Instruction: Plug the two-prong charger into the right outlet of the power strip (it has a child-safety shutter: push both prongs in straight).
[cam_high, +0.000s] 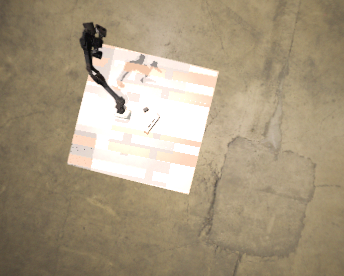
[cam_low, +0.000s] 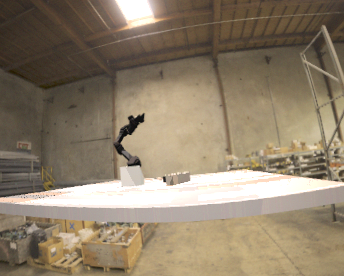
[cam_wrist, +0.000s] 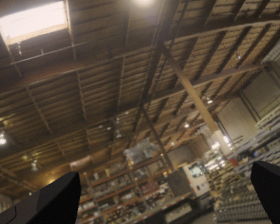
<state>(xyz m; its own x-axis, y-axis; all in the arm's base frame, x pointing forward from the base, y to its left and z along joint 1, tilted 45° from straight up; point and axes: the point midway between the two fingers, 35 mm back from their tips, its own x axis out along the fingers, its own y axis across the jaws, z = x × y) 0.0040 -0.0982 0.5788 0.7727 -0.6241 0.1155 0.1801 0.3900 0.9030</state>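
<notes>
The two-prong charger lies 240 mm ahead of my gripper tip, 220 mm to the right of it and 550 mm below it.
</notes>
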